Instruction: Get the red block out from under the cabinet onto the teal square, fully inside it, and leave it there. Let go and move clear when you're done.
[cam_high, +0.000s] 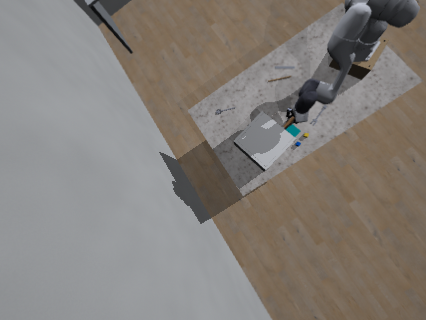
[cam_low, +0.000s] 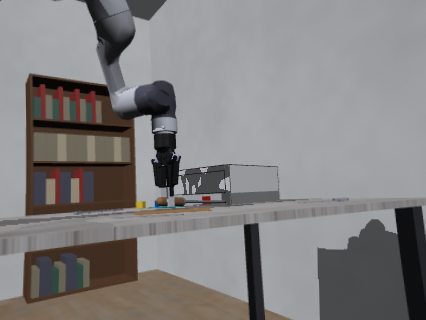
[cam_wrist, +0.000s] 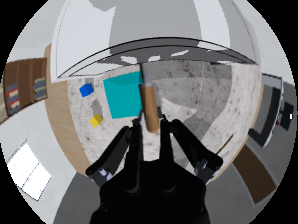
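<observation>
Now: hand 50 mm to the right of the teal square, 50 mm short of it and 40 mm above it. Round my hand: hooked tool 140 mm ahead, 40 mm to the left, 20 mm below; then yellow block 150 mm to the left, 20 mm below, 10 mm behind; then blue block 160 mm to the left, 80 mm ahead, 20 mm below.
</observation>
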